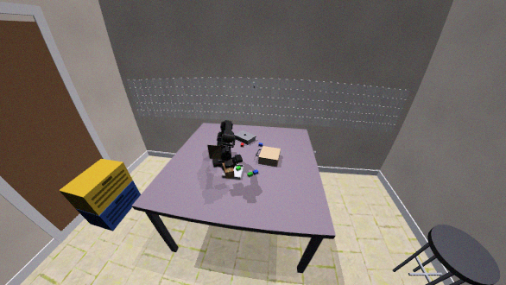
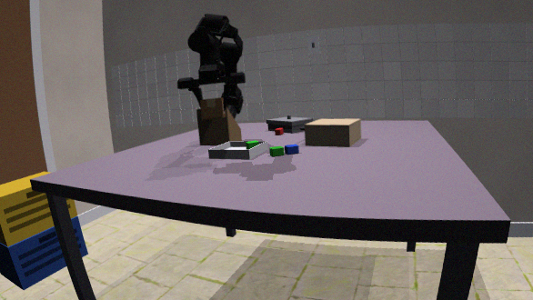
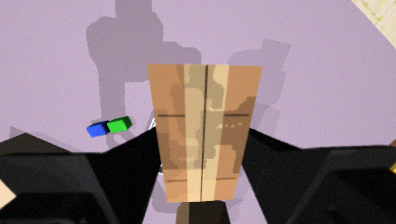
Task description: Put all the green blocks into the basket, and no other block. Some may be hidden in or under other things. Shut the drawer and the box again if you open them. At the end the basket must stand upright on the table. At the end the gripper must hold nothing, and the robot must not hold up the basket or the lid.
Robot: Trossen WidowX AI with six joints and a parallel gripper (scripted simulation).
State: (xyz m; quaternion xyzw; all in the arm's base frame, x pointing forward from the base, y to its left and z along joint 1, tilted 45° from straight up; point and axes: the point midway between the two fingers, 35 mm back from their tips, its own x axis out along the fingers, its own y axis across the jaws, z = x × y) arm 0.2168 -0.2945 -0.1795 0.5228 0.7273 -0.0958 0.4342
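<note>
My hand is 18 cm above the tray, 15 cm to the right of it and 3 cm past it. Round my hand: small brown box (2 cm below); then red block (54 cm to the left, 18 cm below, 7 cm behind); then flat lid (66 cm to the left, 14 cm below, 8 cm behind).
</note>
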